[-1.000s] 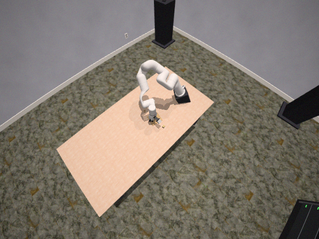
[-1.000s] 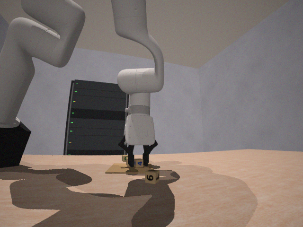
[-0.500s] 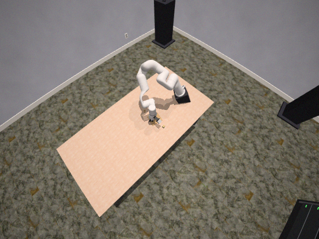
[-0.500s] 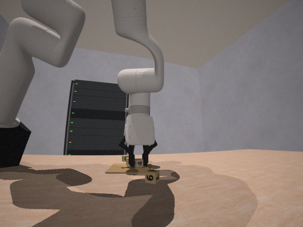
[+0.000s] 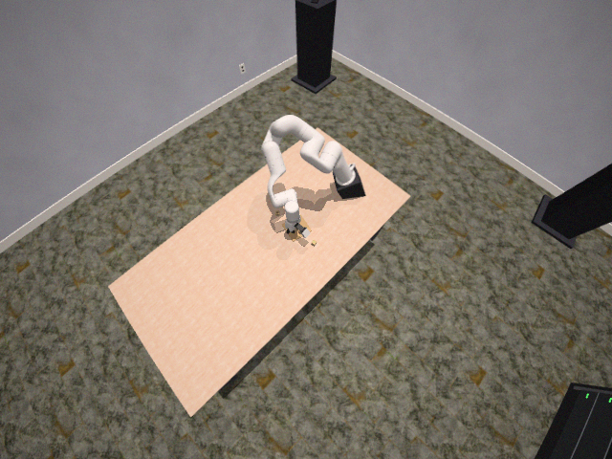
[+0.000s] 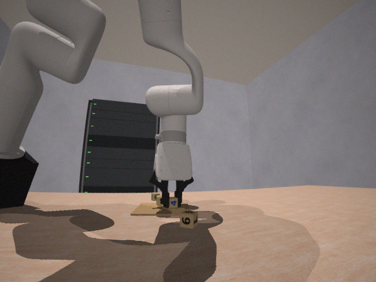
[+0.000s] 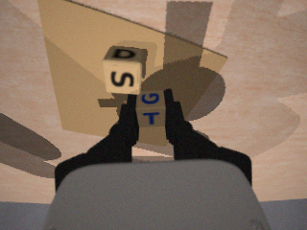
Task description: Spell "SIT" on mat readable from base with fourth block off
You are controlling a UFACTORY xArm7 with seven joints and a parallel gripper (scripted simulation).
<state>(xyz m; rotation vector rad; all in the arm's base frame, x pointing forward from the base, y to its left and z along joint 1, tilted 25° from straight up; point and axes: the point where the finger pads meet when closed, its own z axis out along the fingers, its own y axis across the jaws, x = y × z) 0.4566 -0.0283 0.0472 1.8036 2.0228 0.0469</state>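
My hand is 20 mm past the tan mat and 20 mm above it. The rest, counted from my hand: wooden block (150 mm to the left, 20 mm behind, 10 mm below).
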